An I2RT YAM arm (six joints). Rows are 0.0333 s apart.
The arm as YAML. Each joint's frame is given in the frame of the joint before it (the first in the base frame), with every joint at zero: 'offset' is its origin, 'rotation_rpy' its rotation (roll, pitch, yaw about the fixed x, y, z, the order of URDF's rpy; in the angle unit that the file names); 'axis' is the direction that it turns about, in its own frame. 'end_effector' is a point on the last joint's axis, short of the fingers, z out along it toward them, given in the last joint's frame.
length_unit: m
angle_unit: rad
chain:
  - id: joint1
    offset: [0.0, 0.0, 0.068]
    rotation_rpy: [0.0, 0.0, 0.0]
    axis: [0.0, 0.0, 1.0]
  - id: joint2
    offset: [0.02, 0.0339, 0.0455]
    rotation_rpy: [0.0, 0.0, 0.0]
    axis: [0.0, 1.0, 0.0]
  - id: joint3
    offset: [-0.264, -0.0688, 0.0]
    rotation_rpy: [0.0, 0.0, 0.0]
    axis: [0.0, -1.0, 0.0]
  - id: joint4
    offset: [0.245, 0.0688, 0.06]
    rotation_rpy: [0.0, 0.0, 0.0]
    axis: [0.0, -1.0, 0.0]
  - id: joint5
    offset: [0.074, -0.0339, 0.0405]
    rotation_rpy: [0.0, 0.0, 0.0]
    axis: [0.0, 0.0, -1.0]
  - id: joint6
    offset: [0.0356, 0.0, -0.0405]
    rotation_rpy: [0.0, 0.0, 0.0]
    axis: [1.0, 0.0, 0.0]
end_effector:
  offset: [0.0, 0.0, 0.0]
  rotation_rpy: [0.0, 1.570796, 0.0]
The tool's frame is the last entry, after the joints.
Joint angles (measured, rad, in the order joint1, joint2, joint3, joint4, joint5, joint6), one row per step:
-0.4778, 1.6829, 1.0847, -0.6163, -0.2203, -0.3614
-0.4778, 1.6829, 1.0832, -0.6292, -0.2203, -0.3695
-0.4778, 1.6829, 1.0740, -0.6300, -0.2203, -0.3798
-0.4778, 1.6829, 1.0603, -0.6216, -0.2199, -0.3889
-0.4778, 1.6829, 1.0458, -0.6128, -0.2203, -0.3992
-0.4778, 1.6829, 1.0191, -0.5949, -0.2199, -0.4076
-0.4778, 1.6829, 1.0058, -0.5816, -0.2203, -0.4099
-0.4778, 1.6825, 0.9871, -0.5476, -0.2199, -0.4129
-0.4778, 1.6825, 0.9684, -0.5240, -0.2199, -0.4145
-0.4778, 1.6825, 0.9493, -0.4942, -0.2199, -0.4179
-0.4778, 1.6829, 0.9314, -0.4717, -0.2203, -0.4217
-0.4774, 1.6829, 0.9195, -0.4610, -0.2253, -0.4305
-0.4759, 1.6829, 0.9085, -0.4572, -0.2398, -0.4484
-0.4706, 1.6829, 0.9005, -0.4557, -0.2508, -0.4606
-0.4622, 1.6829, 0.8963, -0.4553, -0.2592, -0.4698
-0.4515, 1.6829, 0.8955, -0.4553, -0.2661, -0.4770
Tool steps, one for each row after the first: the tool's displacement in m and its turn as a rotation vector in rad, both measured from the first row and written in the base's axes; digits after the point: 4 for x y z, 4 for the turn. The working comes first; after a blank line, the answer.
Tool pose at each row, in the base's axes (x y z in m, rotation vector in rad; the steps are taken from these numbers as rounded here):
0.2910, -0.1419, 0.1855, 0.1044, 2.7258, 0.0754
0.2896, -0.1412, 0.1847, 0.0961, 2.7387, 0.0818
0.2880, -0.1404, 0.1821, 0.0838, 2.7477, 0.0851
0.2863, -0.1395, 0.1787, 0.0723, 2.7527, 0.0854
0.2846, -0.1386, 0.1751, 0.0590, 2.7576, 0.0866
0.2814, -0.1370, 0.1687, 0.0490, 2.7655, 0.0895
0.2802, -0.1363, 0.1656, 0.0458, 2.7653, 0.0894
0.2797, -0.1361, 0.1620, 0.0391, 2.7518, 0.0781
0.2783, -0.1354, 0.1580, 0.0360, 2.7475, 0.0746
0.2773, -0.1348, 0.1541, 0.0296, 2.7381, 0.0669
0.2758, -0.1341, 0.1502, 0.0236, 2.7342, 0.0636
0.2745, -0.1330, 0.1476, 0.0100, 2.7330, 0.0682
0.2730, -0.1312, 0.1450, -0.0188, 2.7322, 0.0860
0.2723, -0.1286, 0.1431, -0.0442, 2.7322, 0.1018
0.2726, -0.1256, 0.1422, -0.0694, 2.7309, 0.1144
0.2739, -0.1224, 0.1420, -0.0952, 2.7276, 0.1243

-0.0014, 0.0007, -0.0008, 0.0034, 0.0124, 0.0074
-0.0030, 0.0015, -0.0034, 0.0040, 0.0208, 0.0169
-0.0047, 0.0024, -0.0068, 0.0026, 0.0253, 0.0252
-0.0064, 0.0033, -0.0104, 0.0016, 0.0297, 0.0348
-0.0096, 0.0049, -0.0168, 0.0022, 0.0372, 0.0425
-0.0108, 0.0056, -0.0199, 0.0017, 0.0369, 0.0447
-0.0113, 0.0058, -0.0235, -0.0074, 0.0232, 0.0472
-0.0127, 0.0065, -0.0275, -0.0103, 0.0189, 0.0487
-0.0137, 0.0071, -0.0314, -0.0168, 0.0093, 0.0517
-0.0152, 0.0078, -0.0353, -0.0201, 0.0053, 0.0552
-0.0165, 0.0089, -0.0379, -0.0189, 0.0037, 0.0654
-0.0180, 0.0107, -0.0405, -0.0106, 0.0023, 0.0882
-0.0187, 0.0133, -0.0424, -0.0033, 0.0021, 0.1083
-0.0184, 0.0163, -0.0433, 0.0019, 0.0009, 0.1278
-0.0171, 0.0195, -0.0435, 0.0050, -0.0021, 0.1473

